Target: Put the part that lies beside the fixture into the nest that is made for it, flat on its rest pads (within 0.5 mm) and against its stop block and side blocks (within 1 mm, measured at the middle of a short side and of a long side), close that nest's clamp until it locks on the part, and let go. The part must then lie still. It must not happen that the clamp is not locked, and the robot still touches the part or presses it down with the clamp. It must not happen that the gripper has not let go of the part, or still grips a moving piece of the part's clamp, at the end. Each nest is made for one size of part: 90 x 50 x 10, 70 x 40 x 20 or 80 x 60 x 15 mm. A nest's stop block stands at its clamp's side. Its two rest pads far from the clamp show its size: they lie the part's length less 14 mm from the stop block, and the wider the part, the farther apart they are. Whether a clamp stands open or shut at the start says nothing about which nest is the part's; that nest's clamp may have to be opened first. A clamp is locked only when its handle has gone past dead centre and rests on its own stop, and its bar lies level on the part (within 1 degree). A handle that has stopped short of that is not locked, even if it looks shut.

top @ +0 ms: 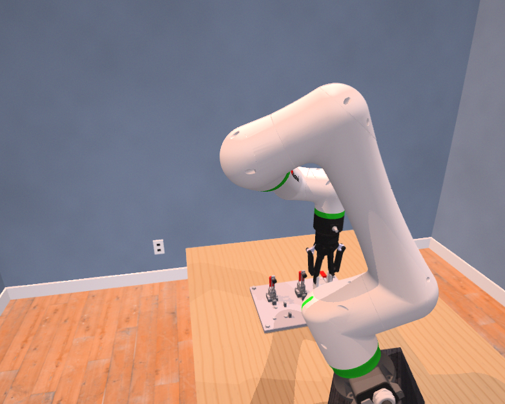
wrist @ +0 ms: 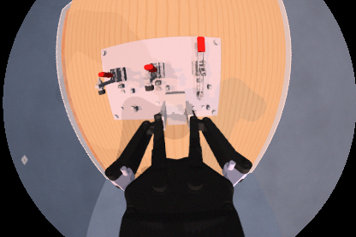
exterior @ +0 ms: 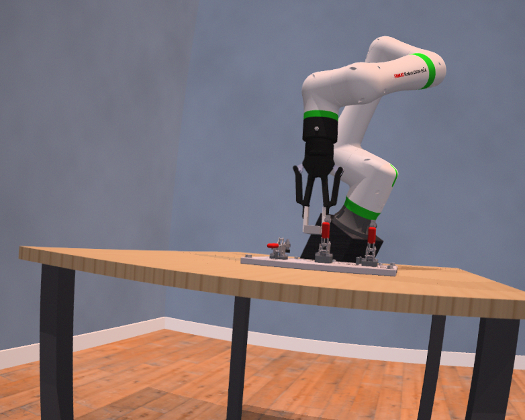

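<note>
The grey fixture plate lies 110 mm below my hand, 50 mm to the left of it and 40 mm ahead of it. Round my hand: pale grey part (30 mm below).
</note>
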